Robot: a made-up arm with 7 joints. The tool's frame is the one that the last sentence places.
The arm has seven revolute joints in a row. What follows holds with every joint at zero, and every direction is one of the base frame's. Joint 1 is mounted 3.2 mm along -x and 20.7 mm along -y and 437.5 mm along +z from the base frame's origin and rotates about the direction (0.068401, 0.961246, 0.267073). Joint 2 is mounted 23.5 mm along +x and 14.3 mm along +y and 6.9 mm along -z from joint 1 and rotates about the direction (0.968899, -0.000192, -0.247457). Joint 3 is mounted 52.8 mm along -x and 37 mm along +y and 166.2 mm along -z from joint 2 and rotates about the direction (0.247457, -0.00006, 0.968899). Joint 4 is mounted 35 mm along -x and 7.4 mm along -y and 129 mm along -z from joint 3 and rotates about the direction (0.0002, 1, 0.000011). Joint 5 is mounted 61.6 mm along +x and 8.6 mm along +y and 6.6 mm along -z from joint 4 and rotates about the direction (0.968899, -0.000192, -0.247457). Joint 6 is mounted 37.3 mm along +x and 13 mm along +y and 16.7 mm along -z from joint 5 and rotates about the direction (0.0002, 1, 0.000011). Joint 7 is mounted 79.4 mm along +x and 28.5 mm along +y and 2.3 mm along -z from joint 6 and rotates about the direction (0.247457, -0.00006, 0.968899). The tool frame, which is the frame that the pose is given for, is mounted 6.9 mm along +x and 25.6 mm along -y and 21.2 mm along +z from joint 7; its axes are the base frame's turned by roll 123.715, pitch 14.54 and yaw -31.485 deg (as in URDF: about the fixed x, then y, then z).
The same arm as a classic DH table. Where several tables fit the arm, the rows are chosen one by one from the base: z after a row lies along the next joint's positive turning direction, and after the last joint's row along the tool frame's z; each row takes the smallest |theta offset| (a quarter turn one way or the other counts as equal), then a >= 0, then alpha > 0; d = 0 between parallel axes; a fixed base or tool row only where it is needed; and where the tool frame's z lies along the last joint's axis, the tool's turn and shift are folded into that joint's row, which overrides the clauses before.
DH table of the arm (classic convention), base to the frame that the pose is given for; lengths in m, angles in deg. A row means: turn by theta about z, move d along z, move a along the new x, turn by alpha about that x. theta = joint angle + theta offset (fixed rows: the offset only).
base (fixed): a -0.0017; alpha -74.51; d 0.4433; theta0 -4.07
joint 1: a -0.0048; alpha -90.00; d -0.0082; theta0 -75.12
joint 2: a -0.0370; alpha 90.00; d 0.0144; theta0 74.00
joint 3: a 0.0020; alpha 90.00; d -0.3077; theta0 -90.00
joint 4: a 0.0089; alpha -90.00; d 0.0012; theta0 90.00
joint 5: a -0.0069; alpha 90.00; d 0.1016; theta0 0.00
joint 6: a 0.0775; alpha 90.00; d 0.0415; theta0 90.00
joint 7: a 0.0149; alpha 131.10; d 0.0579; theta0 -32.33
tool (fixed): a 0.0000; alpha 0.00; d 0.0277; theta0 -2.96

